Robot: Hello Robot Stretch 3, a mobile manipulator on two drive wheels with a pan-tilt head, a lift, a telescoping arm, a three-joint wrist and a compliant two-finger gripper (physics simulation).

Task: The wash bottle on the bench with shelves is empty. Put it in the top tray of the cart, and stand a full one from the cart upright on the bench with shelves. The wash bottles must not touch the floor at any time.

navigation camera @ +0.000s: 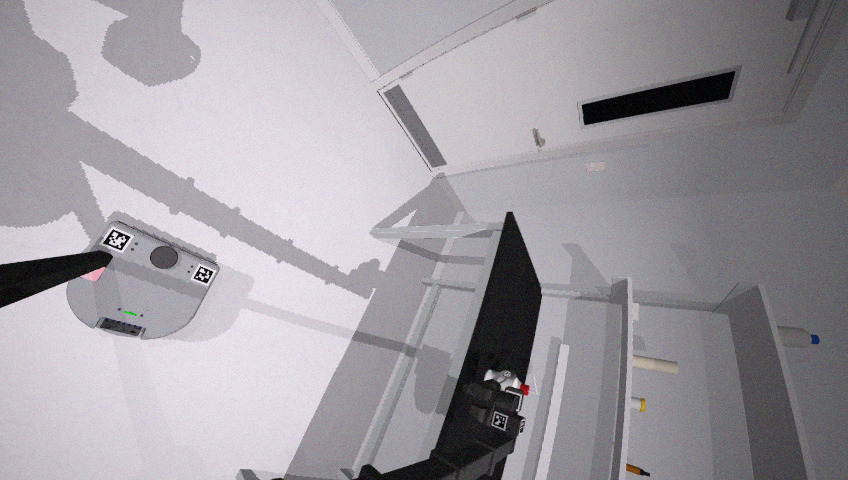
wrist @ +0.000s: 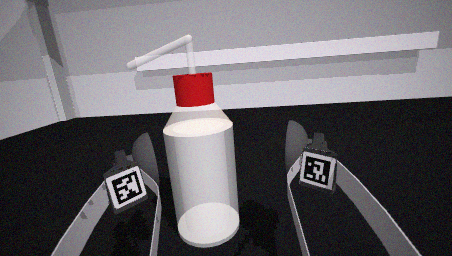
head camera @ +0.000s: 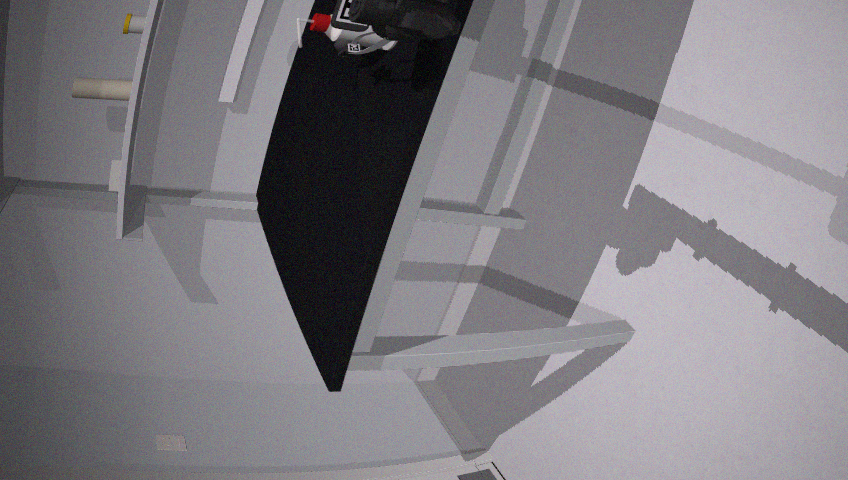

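Pixels of known places: gripper, fingertip midpoint: [wrist: 220, 145]; robot's base at its link origin: [navigation camera: 164, 256].
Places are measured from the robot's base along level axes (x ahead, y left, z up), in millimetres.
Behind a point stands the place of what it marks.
The wash bottle [head camera: 320, 22] @[y -878, x -1, z 1051 mm] [navigation camera: 524, 390] @[y -878, x -3, z 1051 mm] [wrist: 200, 165] @[y -864, x -2, z 991 mm], with a red cap, a bent white spout and a pale see-through body, stands upright on the black top of the bench with shelves [head camera: 333, 178] [navigation camera: 511, 297] [wrist: 400, 150]. My gripper [wrist: 220, 145] @[y -875, x -19, z 1002 mm] is open around it. In the wrist view the bottle is between the two fingers, closer to the left finger, with a wider gap at the right finger. In the head and navigation views the gripper and wrist partly hide the bottle. The cart and its full wash bottles do not show in these views.
A white ledge [head camera: 241, 53] @[y -1463, x 96, z 1081 mm] [navigation camera: 553, 392] [wrist: 300, 52] @[y -1413, x -278, z 1082 mm] runs behind the bench top. A shelf board [head camera: 133, 136] @[y -1375, x 326, z 1353 mm] [navigation camera: 629, 356] @[y -1210, x 204, z 1361 mm] holds a beige cylinder [head camera: 101, 89] @[y -1340, x 205, z 1465 mm] [navigation camera: 654, 364] @[y -1341, x 205, z 1467 mm] and a yellow-capped container [head camera: 136, 23] @[y -1293, x 35, z 1401 mm] [navigation camera: 639, 404] @[y -1292, x 37, z 1413 mm]. My base [navigation camera: 148, 291] @[y -12, x -112, z 160 mm] is on the floor before the bench.
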